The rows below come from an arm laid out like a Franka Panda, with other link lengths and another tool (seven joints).
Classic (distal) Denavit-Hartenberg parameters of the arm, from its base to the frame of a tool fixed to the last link. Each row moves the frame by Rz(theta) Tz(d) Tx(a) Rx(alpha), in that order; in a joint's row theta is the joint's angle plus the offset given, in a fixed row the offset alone. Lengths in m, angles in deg.
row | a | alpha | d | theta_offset
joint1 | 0 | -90 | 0.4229 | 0
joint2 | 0 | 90 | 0 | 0
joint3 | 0.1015 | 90 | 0.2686 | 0
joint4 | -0.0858 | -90 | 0 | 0
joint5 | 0 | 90 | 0.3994 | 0
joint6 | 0.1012 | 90 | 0 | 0
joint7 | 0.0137 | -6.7 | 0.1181 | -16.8
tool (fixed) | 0 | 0 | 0.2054 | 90
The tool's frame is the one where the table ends.
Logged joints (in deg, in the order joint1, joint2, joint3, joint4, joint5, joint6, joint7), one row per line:
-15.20, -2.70, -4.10, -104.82, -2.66, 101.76, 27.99
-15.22, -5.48, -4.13, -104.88, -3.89, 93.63, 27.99
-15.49, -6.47, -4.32, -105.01, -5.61, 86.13, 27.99
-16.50, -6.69, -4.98, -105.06, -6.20, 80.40, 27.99
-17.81, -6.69, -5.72, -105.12, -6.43, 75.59, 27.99
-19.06, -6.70, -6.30, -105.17, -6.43, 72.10, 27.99
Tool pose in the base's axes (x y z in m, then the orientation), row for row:
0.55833, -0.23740, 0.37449, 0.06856, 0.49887, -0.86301, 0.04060
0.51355, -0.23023, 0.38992, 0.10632, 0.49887, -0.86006, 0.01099
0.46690, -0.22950, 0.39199, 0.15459, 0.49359, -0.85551, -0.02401
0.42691, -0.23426, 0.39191, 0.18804, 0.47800, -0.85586, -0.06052
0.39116, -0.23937, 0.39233, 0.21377, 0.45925, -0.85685, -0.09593
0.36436, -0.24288, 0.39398, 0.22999, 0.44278, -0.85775, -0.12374
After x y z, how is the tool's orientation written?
As a quaternion, w x y z.
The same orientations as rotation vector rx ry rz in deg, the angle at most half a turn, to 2 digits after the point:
86.08, -148.91, 7.01
84.18, -145.14, 1.85
81.04, -140.46, -3.94
77.05, -137.96, -9.76
73.02, -136.23, -15.25
69.80, -135.21, -19.51

